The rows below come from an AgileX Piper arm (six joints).
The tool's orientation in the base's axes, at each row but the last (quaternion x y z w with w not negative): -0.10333 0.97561 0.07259 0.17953; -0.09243 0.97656 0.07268 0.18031; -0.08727 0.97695 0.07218 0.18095; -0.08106 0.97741 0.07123 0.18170; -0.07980 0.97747 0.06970 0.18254; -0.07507 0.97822 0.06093 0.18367; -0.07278 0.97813 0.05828 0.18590; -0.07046 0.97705 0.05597 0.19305; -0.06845 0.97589 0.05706 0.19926; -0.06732 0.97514 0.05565 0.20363; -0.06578 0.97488 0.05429 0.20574; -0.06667 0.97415 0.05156 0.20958
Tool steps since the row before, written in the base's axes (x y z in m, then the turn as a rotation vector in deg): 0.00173 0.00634 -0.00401 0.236 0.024 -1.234; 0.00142 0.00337 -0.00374 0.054 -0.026 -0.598; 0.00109 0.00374 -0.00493 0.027 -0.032 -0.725; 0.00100 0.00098 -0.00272 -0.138 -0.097 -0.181; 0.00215 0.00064 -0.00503 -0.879 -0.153 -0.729; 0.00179 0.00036 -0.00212 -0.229 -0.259 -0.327; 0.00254 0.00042 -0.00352 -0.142 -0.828 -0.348; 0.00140 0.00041 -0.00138 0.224 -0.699 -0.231; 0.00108 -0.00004 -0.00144 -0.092 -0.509 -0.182; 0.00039 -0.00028 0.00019 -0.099 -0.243 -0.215; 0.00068 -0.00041 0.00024 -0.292 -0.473 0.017; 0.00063 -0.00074 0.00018 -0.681 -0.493 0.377
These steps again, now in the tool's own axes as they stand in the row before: -0.00123 0.00532 0.00542 0.231 -0.159 1.225; -0.00046 0.00258 0.00453 0.173 -0.101 0.567; 0.00026 0.00289 0.00557 0.245 -0.116 0.674; -0.00005 0.00047 0.00302 0.206 -0.089 0.103; -0.00021 -0.00030 0.00550 1.097 -0.068 0.344; -0.00091 -0.00014 0.00264 0.364 -0.245 0.184; -0.00108 -0.00031 0.00421 0.360 -0.821 0.154; -0.00080 0.00007 0.00184 -0.035 -0.742 0.200; -0.00041 -0.00033 0.00172 0.212 -0.502 0.061; -0.00040 -0.00032 -0.00006 0.203 -0.241 0.124; -0.00067 -0.00049 0.00000 0.308 -0.421 -0.193; -0.00056 -0.00081 -0.00001 0.512 -0.355 -0.679
